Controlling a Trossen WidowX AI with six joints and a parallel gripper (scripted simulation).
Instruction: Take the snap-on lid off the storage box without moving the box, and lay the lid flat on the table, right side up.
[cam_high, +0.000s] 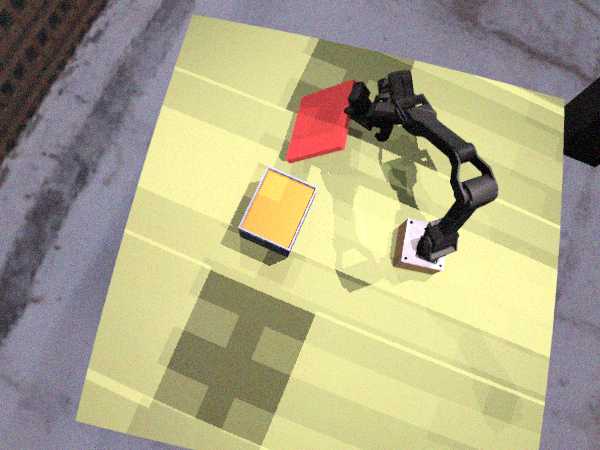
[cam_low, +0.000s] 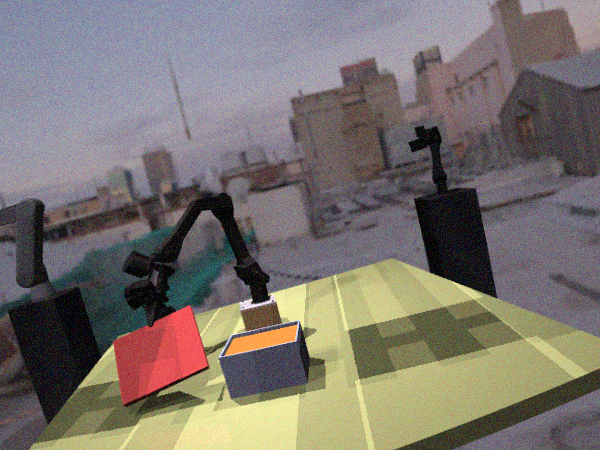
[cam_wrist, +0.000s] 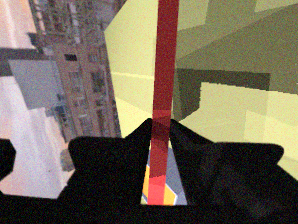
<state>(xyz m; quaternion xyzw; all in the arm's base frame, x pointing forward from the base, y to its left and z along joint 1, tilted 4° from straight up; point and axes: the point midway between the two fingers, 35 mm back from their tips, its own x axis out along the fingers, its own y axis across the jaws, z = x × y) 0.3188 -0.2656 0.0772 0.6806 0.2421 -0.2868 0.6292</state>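
Now: the red lid 6 cm below my gripper tip, 6 cm ahead of it and 2 cm to the left of it. The rest, counted from my gripper tip: storage box 30 cm to the left, 12 cm below, 9 cm ahead.
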